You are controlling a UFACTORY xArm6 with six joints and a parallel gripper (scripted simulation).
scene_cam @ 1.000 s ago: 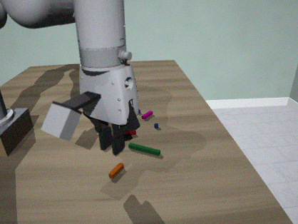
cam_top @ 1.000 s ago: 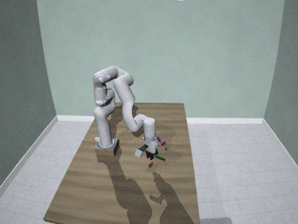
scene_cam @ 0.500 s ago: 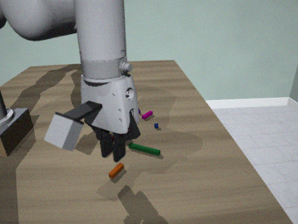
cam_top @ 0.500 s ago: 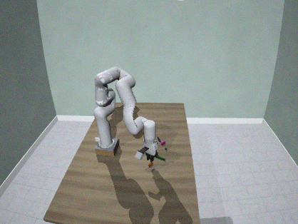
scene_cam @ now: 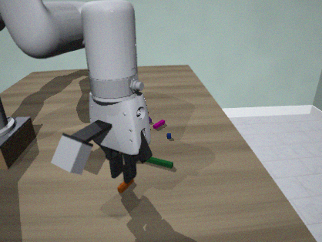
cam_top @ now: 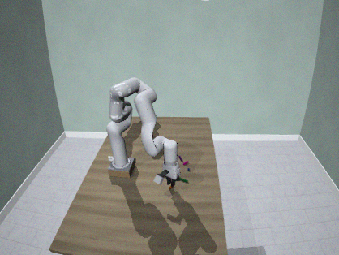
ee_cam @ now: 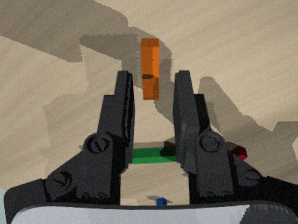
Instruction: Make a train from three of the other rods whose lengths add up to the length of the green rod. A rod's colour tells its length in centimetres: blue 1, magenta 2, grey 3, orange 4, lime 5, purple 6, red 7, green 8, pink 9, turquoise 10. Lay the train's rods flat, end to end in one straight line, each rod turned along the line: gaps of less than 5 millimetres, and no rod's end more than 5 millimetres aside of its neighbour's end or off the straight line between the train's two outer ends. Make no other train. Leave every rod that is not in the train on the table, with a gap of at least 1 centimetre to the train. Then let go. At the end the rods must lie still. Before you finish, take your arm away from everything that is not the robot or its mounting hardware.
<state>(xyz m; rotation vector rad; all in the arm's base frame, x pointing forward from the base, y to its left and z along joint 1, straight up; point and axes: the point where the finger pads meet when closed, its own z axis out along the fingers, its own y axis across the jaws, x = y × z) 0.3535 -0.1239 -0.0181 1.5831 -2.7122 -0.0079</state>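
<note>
The orange rod is 40 mm below my hand. Round my hand: green rod (60 mm ahead, 70 mm to the left, 40 mm below); then red rod (140 mm to the left, 40 mm below); then blue rod (90 mm ahead, 180 mm to the left, 40 mm below).
</note>
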